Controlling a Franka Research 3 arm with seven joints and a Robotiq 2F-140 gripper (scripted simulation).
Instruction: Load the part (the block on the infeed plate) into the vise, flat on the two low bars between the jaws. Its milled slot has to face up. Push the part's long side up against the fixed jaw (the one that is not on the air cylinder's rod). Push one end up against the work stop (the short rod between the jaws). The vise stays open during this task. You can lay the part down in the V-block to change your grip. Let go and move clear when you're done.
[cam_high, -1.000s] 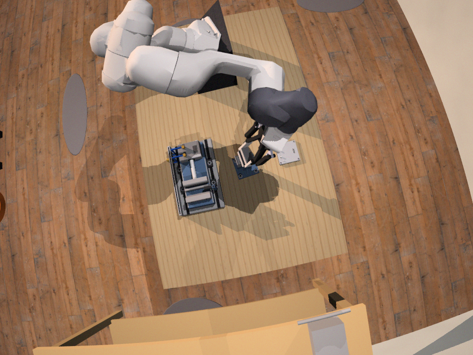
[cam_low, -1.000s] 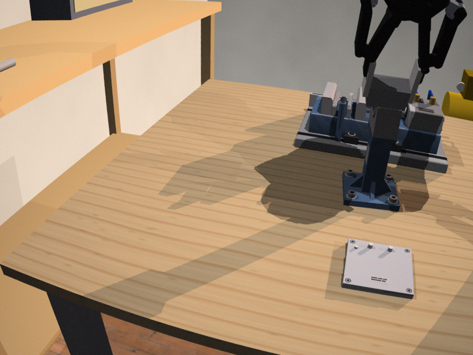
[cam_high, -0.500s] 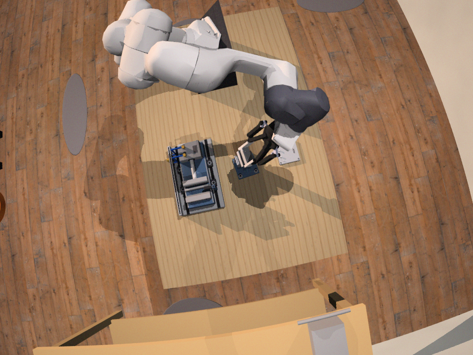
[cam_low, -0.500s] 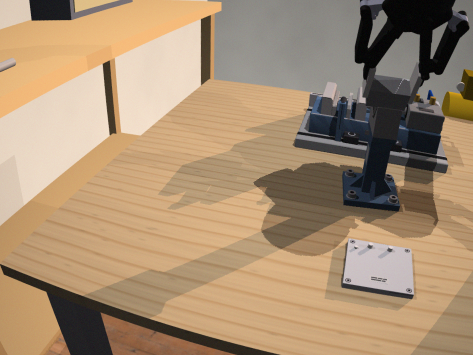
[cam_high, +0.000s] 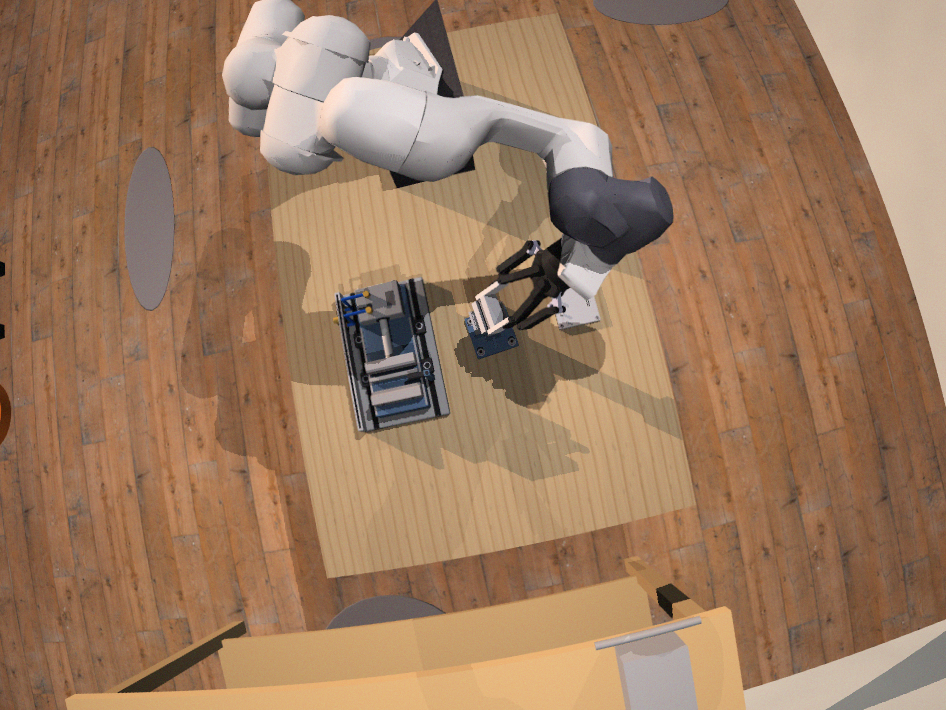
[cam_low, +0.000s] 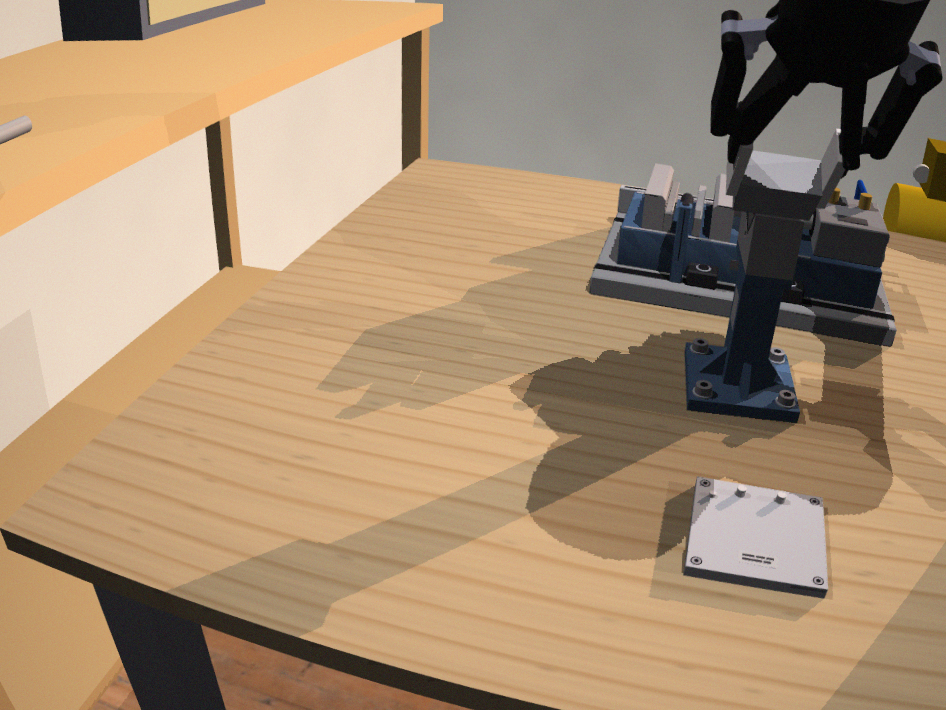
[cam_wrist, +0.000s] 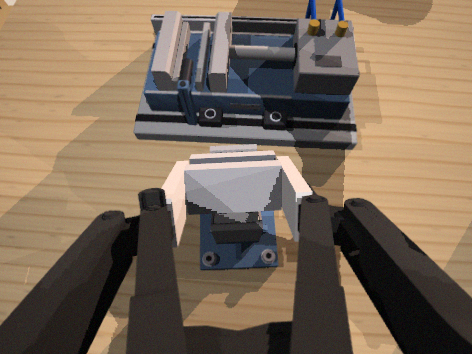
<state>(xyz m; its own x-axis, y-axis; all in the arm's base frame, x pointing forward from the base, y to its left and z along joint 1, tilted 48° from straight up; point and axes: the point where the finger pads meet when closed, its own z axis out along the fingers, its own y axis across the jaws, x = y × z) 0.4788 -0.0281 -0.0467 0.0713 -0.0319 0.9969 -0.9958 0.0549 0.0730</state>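
My gripper is now 20 mm to the left of the part and 20 mm above it. Also, from my hand: work stop (50 mm ahead, 190 mm to the right, 110 mm below); v-block post (20 mm to the right, 140 mm below); work stop post (60 mm ahead, 160 mm to the right, 140 mm below).
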